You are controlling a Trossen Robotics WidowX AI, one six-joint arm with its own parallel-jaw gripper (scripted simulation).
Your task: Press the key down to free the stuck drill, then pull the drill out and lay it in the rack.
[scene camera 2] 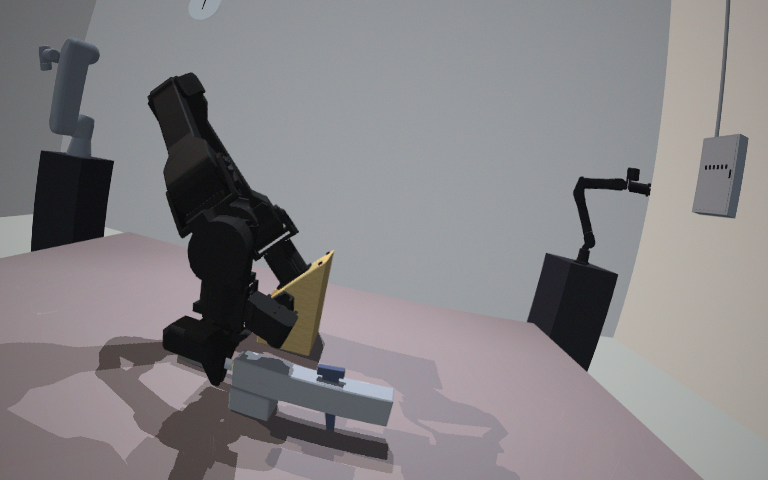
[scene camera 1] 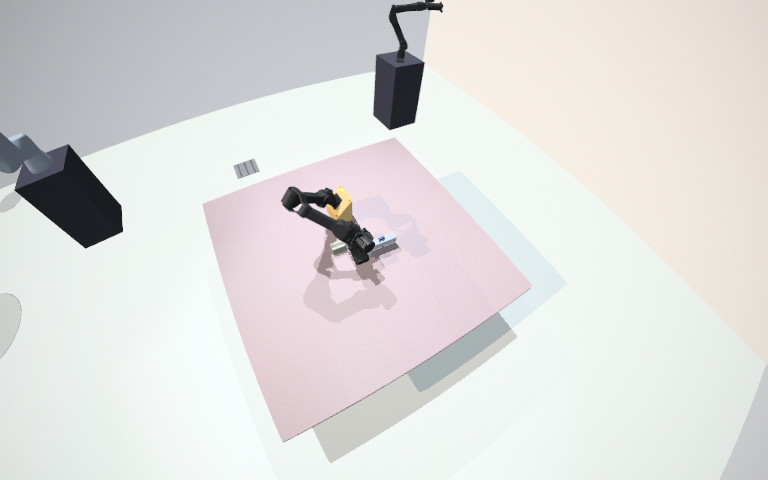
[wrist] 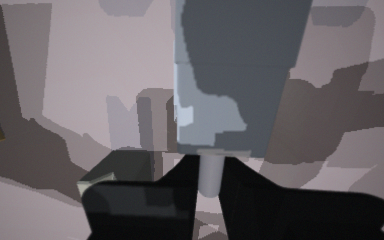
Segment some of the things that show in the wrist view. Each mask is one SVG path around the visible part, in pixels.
The gripper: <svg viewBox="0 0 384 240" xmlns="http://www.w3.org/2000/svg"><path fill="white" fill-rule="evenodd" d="M225 156L218 197L229 240L384 240L384 231L381 229L384 226L384 199L352 191L282 187L254 171L236 157ZM200 155L185 154L176 166L157 181L105 180L88 187L82 195L83 207L92 231L87 240L192 240L198 194Z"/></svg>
A drill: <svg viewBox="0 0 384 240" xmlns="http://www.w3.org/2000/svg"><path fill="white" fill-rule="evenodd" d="M200 155L198 191L204 197L214 198L220 192L225 156Z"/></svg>
